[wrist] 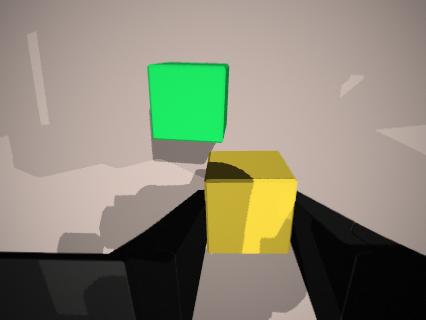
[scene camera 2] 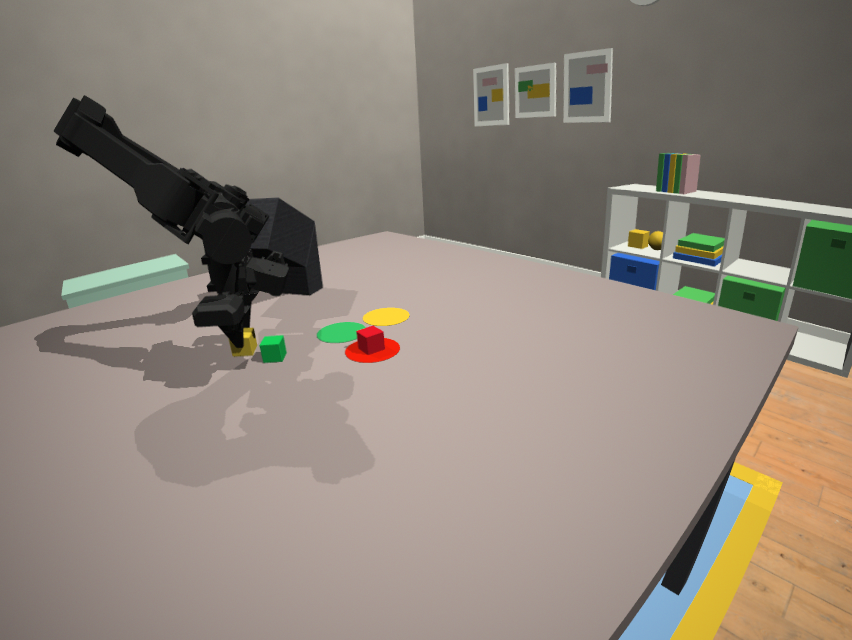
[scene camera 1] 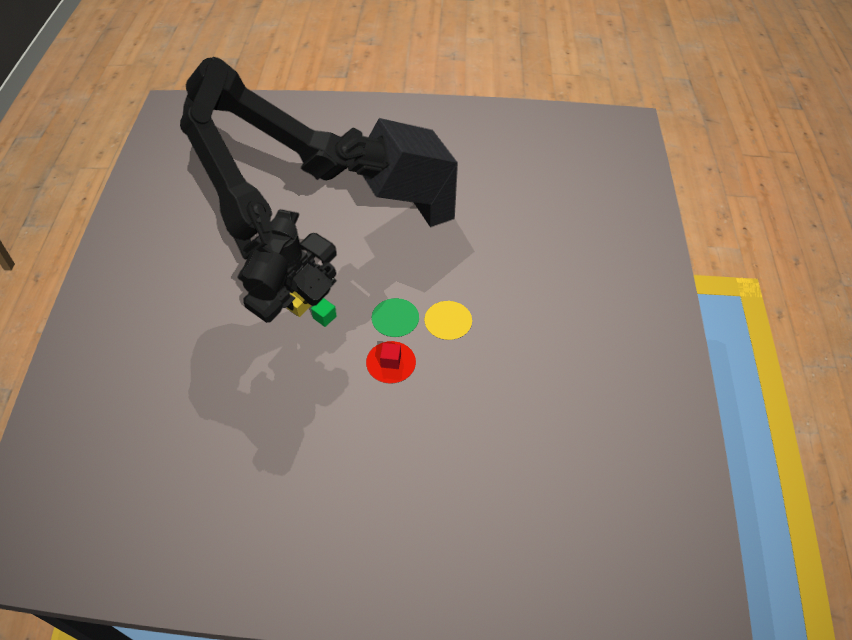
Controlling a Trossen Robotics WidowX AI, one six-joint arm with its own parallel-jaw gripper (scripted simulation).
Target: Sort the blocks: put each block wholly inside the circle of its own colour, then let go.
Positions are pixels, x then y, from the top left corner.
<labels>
gripper: wrist 246,199; scene camera 2; scene camera 1
same spot on green circle: (scene camera 2: 342,332) = (scene camera 1: 394,318)
same spot on gripper: (scene camera 2: 235,333) = (scene camera 1: 288,306)
</labels>
